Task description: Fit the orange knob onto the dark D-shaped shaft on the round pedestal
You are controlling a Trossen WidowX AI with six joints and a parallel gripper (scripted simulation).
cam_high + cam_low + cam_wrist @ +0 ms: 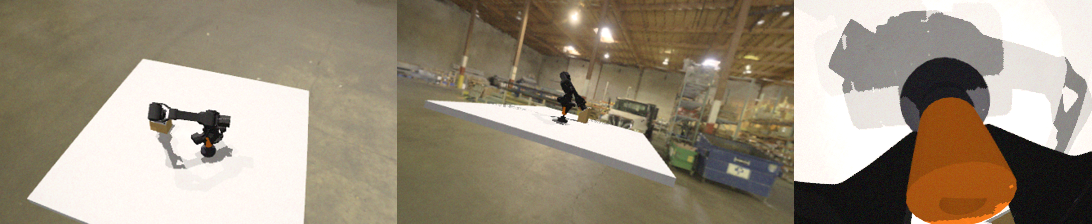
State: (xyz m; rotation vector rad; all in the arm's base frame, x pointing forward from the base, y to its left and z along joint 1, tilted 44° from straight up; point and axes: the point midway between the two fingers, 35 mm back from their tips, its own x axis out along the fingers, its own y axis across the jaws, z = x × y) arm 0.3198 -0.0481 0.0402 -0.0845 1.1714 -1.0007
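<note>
Now: gripper tip 2 cm below the orange knob. Also, from my gripper tip: round pedestal: 4 cm below.
</note>
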